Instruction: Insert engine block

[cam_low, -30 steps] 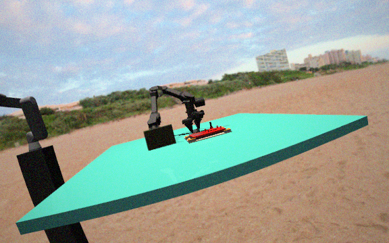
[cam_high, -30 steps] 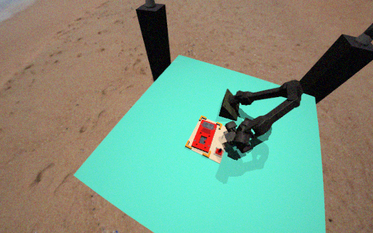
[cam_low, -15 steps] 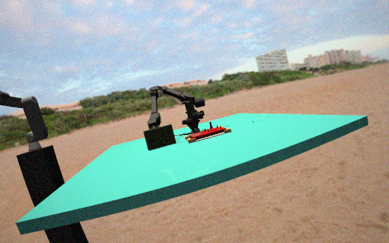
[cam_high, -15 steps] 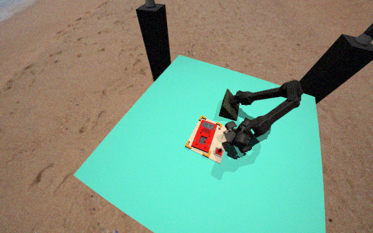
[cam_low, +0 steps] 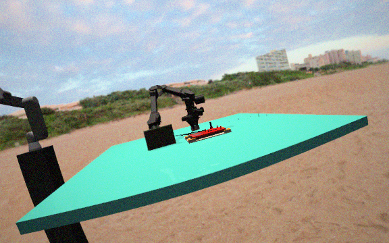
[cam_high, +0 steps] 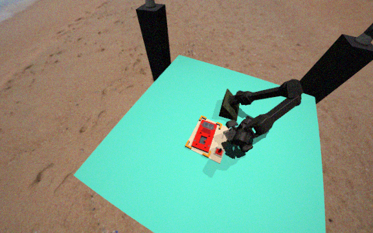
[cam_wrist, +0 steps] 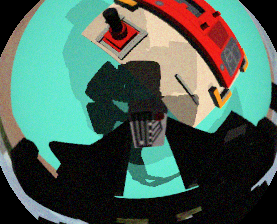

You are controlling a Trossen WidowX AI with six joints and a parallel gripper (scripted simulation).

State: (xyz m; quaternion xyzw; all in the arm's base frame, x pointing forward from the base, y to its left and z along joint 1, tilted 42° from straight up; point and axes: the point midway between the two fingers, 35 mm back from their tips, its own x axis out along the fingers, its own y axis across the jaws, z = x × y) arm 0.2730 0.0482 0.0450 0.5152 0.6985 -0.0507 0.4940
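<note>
Right now my gripper tip is 9 cm short of the dark peg and 7 cm to the left of it. From my gripper tip the other things lie so: engine block right at my gripper tip.
</note>
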